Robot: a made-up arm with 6 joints.
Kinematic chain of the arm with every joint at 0, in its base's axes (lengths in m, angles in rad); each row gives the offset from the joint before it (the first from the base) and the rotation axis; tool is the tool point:
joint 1: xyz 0 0 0.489 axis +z
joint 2: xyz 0.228 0 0 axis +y
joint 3: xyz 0 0 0.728 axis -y
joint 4: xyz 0 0 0.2 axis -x
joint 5: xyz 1.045 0 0 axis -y
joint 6: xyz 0.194 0 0 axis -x
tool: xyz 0 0 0
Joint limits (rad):
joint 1: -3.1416..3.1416
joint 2: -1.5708..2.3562
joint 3: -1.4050..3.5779
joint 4: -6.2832..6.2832
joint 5: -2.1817..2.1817
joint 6: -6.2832..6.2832
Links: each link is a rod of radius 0.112 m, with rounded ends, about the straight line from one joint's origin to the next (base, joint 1, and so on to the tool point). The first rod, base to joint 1, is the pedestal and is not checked.
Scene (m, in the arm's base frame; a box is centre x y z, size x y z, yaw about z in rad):
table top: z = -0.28
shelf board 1: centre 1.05 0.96 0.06 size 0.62 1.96 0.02 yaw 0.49
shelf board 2: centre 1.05 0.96 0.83 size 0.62 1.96 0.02 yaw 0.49
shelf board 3: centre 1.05 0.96 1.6 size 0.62 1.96 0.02 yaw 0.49
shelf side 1: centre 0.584 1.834 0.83 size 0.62 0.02 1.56 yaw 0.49
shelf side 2: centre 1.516 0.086 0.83 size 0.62 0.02 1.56 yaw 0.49
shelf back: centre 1.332 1.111 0.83 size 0.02 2 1.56 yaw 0.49
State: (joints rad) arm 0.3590 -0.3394 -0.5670 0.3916 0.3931 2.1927
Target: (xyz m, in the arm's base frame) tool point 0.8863 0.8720 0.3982
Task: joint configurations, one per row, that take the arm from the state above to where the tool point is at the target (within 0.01 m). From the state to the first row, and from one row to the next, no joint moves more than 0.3 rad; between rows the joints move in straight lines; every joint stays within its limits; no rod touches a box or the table.
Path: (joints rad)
1: 0.3317 -0.6037 -0.7294 0.3957 0.3933 2.1927
2: 0.3044 -0.8679 -0.8919 0.3999 0.3935 2.1927
3: 0.2772 -1.1322 -1.0543 0.4040 0.3937 2.1927
4: 0.4845 -0.9749 -1.1712 0.4204 0.3263 2.1927
5: 0.6919 -0.8177 -1.2881 0.4367 0.2588 2.1927
6: 0.8993 -0.6605 -1.4050 0.4531 0.1914 2.1927
7: 0.8511 -0.4116 -1.2146 0.4405 0.2494 2.1927
8: 0.8029 -0.1627 -1.0242 0.4280 0.3073 2.1927
9: 0.7548 0.0862 -0.8339 0.4154 0.3652 2.1927

